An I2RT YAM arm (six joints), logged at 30 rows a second.
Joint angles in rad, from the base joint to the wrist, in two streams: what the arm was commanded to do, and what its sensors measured. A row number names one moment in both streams.
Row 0, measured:
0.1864, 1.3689, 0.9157, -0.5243, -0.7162, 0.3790
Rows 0 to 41, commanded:
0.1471, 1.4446, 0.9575, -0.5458, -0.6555, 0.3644
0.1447, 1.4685, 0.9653, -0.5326, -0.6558, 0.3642
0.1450, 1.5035, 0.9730, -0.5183, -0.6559, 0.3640
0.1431, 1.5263, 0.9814, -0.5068, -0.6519, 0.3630
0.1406, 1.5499, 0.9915, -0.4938, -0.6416, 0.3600
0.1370, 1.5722, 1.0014, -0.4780, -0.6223, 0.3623
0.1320, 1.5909, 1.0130, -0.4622, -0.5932, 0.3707
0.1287, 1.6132, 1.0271, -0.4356, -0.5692, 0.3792
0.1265, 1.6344, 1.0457, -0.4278, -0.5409, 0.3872
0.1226, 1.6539, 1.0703, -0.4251, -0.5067, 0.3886
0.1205, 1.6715, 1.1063, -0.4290, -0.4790, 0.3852
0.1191, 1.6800, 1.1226, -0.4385, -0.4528, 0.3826
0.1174, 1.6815, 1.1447, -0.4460, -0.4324, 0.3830
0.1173, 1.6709, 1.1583, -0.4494, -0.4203, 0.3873
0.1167, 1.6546, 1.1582, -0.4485, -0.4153, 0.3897
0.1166, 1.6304, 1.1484, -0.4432, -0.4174, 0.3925
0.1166, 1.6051, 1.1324, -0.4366, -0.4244, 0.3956
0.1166, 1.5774, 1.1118, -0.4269, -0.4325, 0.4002
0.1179, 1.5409, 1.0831, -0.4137, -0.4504, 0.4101
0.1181, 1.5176, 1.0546, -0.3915, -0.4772, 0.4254
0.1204, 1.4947, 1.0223, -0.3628, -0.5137, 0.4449
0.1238, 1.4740, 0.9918, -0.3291, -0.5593, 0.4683
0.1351, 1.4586, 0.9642, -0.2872, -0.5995, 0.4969
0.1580, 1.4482, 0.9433, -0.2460, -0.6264, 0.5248
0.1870, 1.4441, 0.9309, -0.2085, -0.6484, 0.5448
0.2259, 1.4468, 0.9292, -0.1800, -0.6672, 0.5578
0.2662, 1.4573, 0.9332, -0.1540, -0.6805, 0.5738
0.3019, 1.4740, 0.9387, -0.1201, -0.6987, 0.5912
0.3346, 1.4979, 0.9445, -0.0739, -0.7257, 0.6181
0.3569, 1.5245, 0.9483, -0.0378, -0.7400, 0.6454
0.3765, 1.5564, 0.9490, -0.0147, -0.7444, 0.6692
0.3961, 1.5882, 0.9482, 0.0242, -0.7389, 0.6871
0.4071, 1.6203, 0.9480, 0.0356, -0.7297, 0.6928
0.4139, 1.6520, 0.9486, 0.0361, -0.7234, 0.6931
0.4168, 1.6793, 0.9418, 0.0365, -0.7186, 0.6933
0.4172, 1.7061, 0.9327, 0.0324, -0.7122, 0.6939
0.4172, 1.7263, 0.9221, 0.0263, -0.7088, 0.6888
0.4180, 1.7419, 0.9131, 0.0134, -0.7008, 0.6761
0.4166, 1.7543, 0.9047, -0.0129, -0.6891, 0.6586
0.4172, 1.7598, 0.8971, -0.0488, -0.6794, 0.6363
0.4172, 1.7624, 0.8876, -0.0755, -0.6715, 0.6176
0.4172, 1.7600, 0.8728, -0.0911, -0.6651, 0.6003
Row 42, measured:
0.4179, 1.7592, 0.9054, -0.0212, -0.6922, 0.6567
